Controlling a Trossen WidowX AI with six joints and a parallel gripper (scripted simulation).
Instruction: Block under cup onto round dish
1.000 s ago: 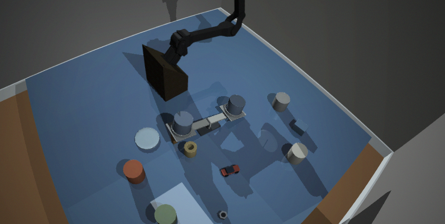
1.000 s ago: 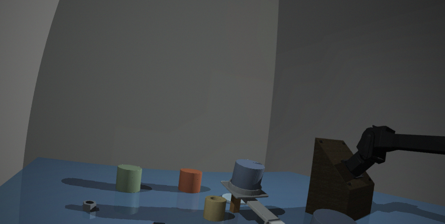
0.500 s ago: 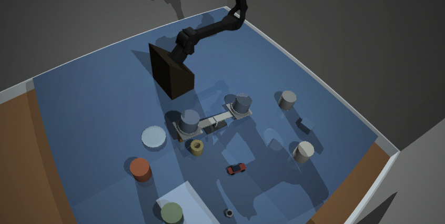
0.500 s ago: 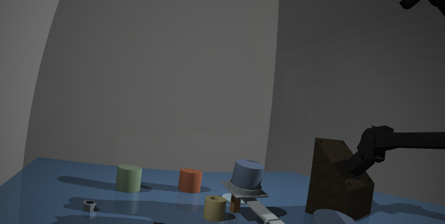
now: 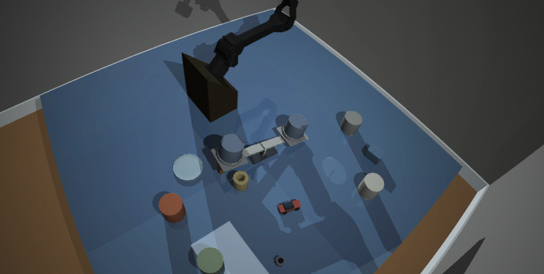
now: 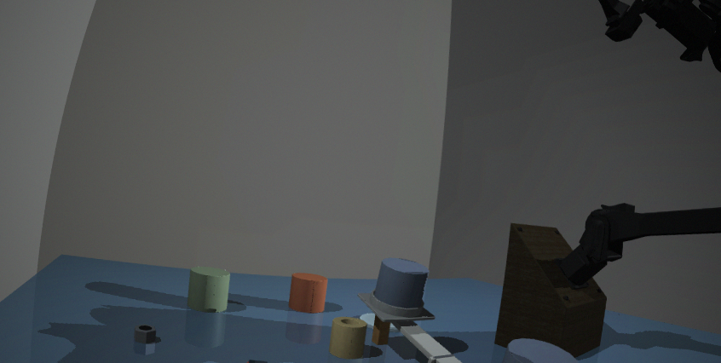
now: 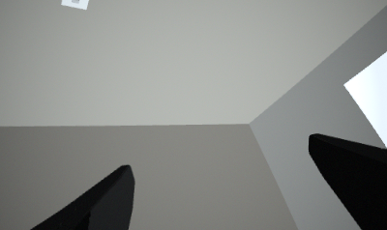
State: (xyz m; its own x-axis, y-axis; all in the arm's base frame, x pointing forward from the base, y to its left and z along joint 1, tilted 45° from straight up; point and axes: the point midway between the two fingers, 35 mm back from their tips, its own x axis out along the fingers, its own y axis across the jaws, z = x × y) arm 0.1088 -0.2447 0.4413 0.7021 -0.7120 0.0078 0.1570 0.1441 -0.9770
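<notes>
The blue-grey cup is 58 cm below my gripper tip, 19 cm ahead of it and 3 cm to the left of it. From my gripper tip the other things lie so: pale green block 60 cm below, 19 cm ahead, 1 cm to the left; round pale dish 64 cm below, 37 cm to the right, 8 cm ahead; yellow ring 62 cm below, 26 cm to the right, 23 cm ahead.
</notes>
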